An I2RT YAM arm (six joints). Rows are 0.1 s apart.
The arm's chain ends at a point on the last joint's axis. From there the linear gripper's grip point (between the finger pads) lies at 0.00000 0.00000 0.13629 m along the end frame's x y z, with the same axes.
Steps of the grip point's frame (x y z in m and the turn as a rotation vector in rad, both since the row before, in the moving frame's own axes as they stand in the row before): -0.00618, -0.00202, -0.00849, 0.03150, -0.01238, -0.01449; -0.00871, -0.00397, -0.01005, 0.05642, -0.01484, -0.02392; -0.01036, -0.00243, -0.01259, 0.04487, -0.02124, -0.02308; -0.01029, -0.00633, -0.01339, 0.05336, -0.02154, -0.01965; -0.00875, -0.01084, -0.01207, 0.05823, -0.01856, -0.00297; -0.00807, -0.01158, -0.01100, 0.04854, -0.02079, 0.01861; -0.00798, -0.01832, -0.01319, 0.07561, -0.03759, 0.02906; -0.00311, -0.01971, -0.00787, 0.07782, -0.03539, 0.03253; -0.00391, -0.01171, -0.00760, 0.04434, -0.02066, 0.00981
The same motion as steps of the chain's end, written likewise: -0.00446, 0.00226, -0.00841, 0.03150, -0.01238, -0.01449; -0.00660, 0.00369, -0.00982, 0.05642, -0.01484, -0.02392; -0.00740, 0.00365, -0.01242, 0.04487, -0.02124, -0.02308; -0.00728, 0.00091, -0.01316, 0.05336, -0.02154, -0.01965; -0.00621, -0.00291, -0.01182, 0.05823, -0.01856, -0.00297; -0.00530, -0.00494, -0.01081, 0.04854, -0.02079, 0.01861; -0.00301, -0.00795, -0.01270, 0.07561, -0.03759, 0.02906; 0.00153, -0.00904, -0.00737, 0.07782, -0.03539, 0.03253; -0.00113, -0.00566, -0.00744, 0.04434, -0.02066, 0.00981
